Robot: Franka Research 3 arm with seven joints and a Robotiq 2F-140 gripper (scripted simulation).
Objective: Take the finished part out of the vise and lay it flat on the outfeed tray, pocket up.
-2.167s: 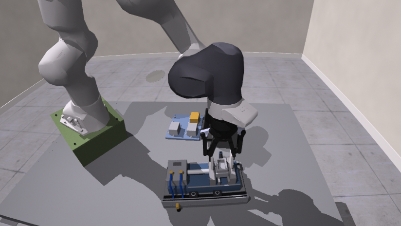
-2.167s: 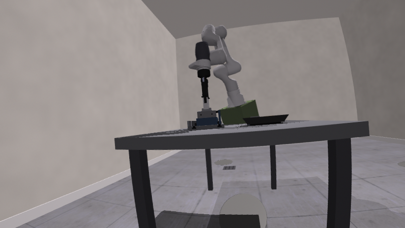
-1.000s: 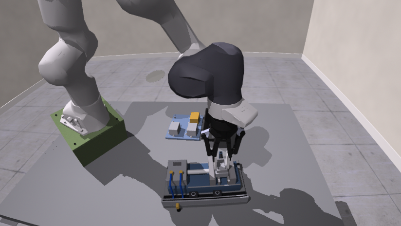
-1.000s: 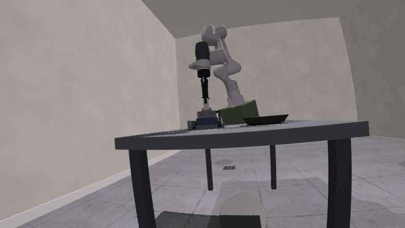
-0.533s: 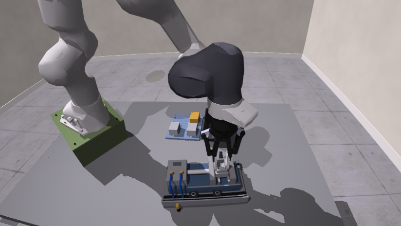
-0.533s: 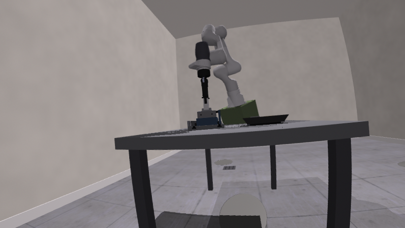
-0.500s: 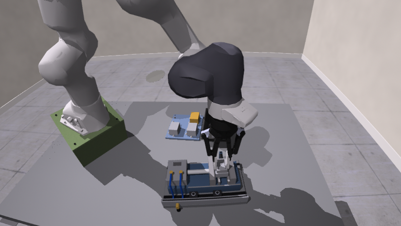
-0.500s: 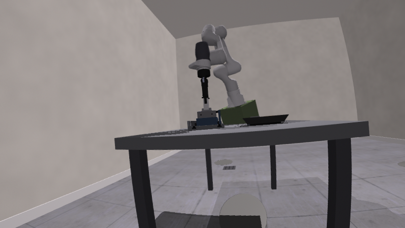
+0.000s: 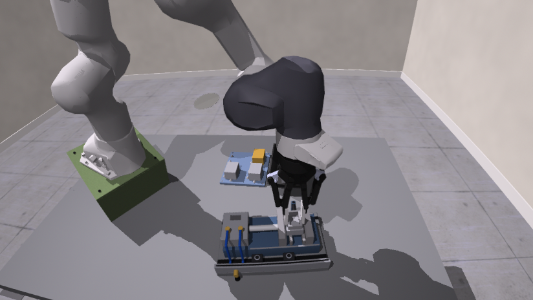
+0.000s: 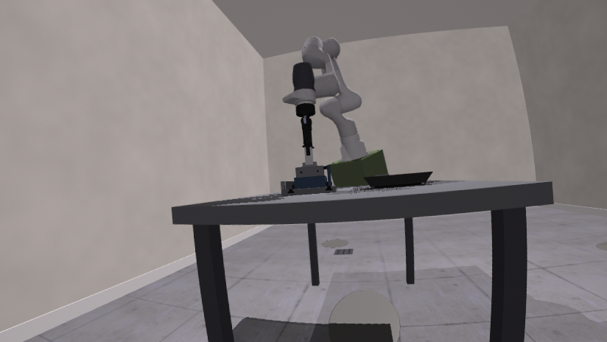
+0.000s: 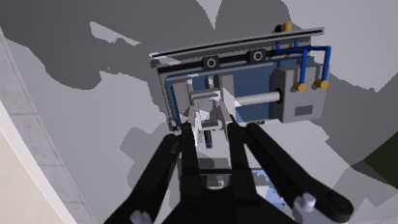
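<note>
My gripper is now 10 cm above the vise, 6 cm past it and 1 cm to the left of it. Round my hand: orange block 36 cm to the left, 16 cm behind, 11 cm below; blue fixture plate 31 cm to the left, 21 cm behind, 13 cm below.
</note>
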